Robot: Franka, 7 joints.
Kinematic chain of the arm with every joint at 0, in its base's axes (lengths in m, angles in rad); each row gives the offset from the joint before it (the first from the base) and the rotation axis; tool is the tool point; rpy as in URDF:
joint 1: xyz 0 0 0.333 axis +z
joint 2: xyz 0 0 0 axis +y
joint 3: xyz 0 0 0.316 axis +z
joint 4: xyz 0.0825 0 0 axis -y
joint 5: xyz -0.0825 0 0.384 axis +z
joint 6: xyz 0 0 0 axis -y
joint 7: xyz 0.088 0 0 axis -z
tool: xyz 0 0 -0.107 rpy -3.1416 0 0
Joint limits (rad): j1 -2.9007..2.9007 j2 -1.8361..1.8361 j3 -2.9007..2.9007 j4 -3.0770..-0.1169 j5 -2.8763..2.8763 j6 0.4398..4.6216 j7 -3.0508..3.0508
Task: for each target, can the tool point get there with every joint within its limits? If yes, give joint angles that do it. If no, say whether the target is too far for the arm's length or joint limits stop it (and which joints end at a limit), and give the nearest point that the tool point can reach.
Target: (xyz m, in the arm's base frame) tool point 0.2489 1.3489 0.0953
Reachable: no: too far | nearest point 0.1534 0.8313 0.1865 | short by 0.534 m
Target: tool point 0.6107 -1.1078 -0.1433
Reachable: no: too far | nearest point 0.3876 -0.7031 0.0307 | short by 0.494 m
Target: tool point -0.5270 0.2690 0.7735
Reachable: yes | joints 2.2403 0.0087 0.4899 -1.4435 2.0683 2.7367 1.3890
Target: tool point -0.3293 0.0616 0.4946
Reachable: yes | joints 1.8564 -1.5429 1.0379 -2.8247 -0.4372 2.6061 -2.1581
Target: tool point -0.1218 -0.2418 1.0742
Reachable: yes | joints 2.2122 0.0447 1.7156 -0.7065 -1.1465 3.6452 -0.7018
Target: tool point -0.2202 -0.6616 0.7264
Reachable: yes | joints 1.8205 -1.3976 1.0804 -1.0221 1.5959 3.0273 -0.4782
